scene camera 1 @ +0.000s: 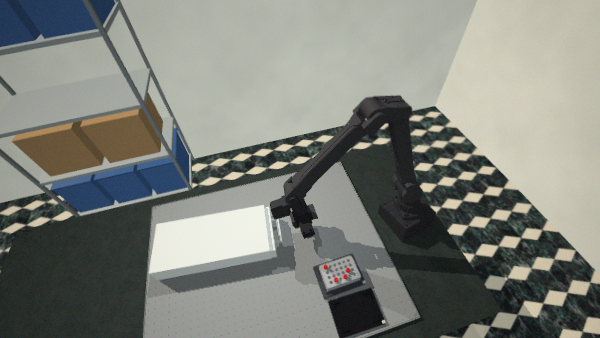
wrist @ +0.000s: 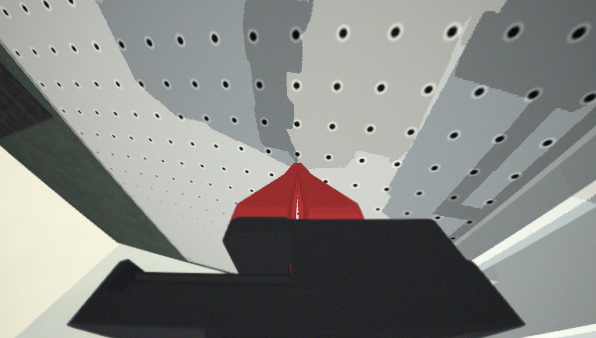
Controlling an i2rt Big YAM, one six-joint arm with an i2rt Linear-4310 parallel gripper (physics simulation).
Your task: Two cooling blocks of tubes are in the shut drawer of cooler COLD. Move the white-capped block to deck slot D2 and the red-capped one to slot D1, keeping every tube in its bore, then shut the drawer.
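Frame: origin at the arm's base, x ahead, y left, z up, level; metres.
Where they show: gripper, fingertip midpoint: (wrist: 297, 169); arm's base, origin of the base link: (scene camera 1: 407, 207).
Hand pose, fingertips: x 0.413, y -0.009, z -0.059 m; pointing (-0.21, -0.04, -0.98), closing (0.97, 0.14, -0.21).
Note:
Each offset is from my fingertips to the top centre of the thing. "pt": to the spot under its first point. Level surfaces: height alone.
The white cooler (scene camera 1: 212, 237) lies on the table, and its drawer front with the handle @(pt dx +0.121, dy +0.042, dz +0.040 m) (scene camera 1: 279, 233) faces the arm and looks shut. In the wrist view, part of the cooler @(pt dx +0.149, dy +0.003, dz +0.049 m) (wrist: 550, 285) shows at the lower right. A light grey block with several red-capped tubes @(dx -0.083, dy +0.223, dz +0.045 m) (scene camera 1: 340, 271) sits in the upper deck slot @(pt dx -0.118, dy +0.281, dz -0.005 m) (scene camera 1: 351, 290). The other deck slot @(pt dx -0.115, dy +0.358, dz +0.007 m) (scene camera 1: 356, 312) is black and holds no block; I cannot read which is D1 or D2. The white-capped block does not show. My gripper (scene camera 1: 308, 234) (wrist: 297, 169) is shut and empty, above the table to the right of the handle.
The table @(dz -0.005 m) (scene camera 1: 200, 312) (wrist: 370, 107) has a perforated top. The arm's base (scene camera 1: 406, 220) stands beyond its right edge. A shelf rack (scene camera 1: 121, 62) with blue bins (scene camera 1: 122, 187) and orange-brown boxes (scene camera 1: 120, 135) stands at the left, behind the table.

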